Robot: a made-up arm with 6 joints.
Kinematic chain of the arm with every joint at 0, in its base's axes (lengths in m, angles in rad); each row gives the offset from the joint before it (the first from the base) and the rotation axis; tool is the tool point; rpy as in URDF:
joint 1: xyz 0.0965 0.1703 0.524 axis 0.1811 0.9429 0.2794
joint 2: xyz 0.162 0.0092 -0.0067 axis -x
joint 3: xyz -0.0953 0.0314 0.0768 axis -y
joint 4: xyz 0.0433 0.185 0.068 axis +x
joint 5: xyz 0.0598 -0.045 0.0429 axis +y
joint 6: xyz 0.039 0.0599 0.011 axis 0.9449 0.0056 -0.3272
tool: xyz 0.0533 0.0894 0.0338 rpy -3.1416 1.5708 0
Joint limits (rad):
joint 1: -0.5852..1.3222
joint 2: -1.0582..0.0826
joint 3: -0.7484..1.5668
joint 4: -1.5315..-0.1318
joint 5: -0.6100..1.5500
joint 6: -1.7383..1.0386
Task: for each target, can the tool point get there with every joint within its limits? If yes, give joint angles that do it. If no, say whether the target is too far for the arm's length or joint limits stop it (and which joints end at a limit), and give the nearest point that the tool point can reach.
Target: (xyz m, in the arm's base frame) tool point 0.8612 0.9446 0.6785
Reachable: no: too far | nearest point 0.4362 0.5236 0.5956 | short by 0.604 m
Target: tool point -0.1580 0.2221 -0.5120
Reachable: no: too far | nearest point 0.0836 0.4533 0.3406 | short by 0.916 m
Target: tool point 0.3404 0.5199 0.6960
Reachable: yes | joints 0.4016 -0.0920 0.5640 -0.8579 -0.0874 -0.1622
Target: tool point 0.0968 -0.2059 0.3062
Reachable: no: joint limits stop it (at a limit: joint 1, joint 2, joint 4, joint 5, joint 6) | nearest point 0.3831 0.0474 0.5031 | short by 0.430 m
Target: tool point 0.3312 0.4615 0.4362
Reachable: yes | joints 1.0977 -0.1499 0.2517 -1.2825 1.0967 0.5014
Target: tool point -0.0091 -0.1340 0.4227
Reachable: no: joint limits stop it (at a limit: joint 1, joint 2, joint 3, joint 4, joint 5, joint 6) | nearest point -0.0496 0.0510 0.7647 | short by 0.391 m
